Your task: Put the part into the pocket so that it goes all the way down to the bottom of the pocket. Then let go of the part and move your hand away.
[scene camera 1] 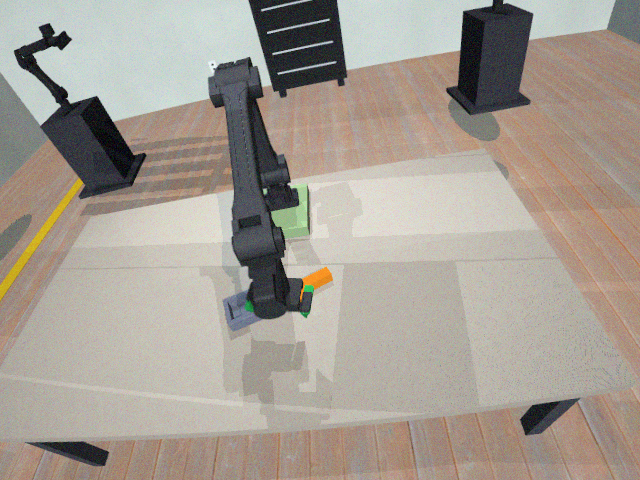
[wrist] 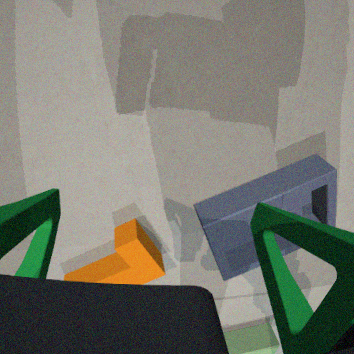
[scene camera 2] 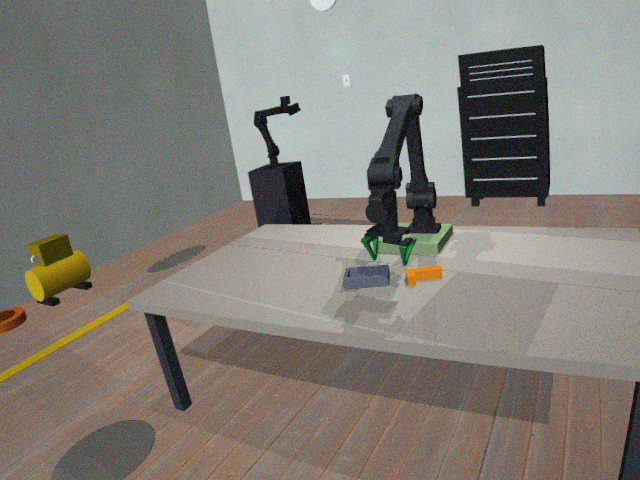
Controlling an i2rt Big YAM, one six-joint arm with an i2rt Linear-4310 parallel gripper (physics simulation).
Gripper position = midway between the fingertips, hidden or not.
The gripper [scene camera 2: 389, 262] is open and holds nothing. Also in view: an orange L-shaped block [wrist: 137, 260]. Further things: a blue-grey pocket block [scene camera 2: 367, 276].
The gripper is seen too in scene camera 1 [scene camera 1: 286, 314] and in the wrist view [wrist: 161, 207]. The blue-grey pocket block is seen too in scene camera 1 [scene camera 1: 237, 317] and in the wrist view [wrist: 307, 187].
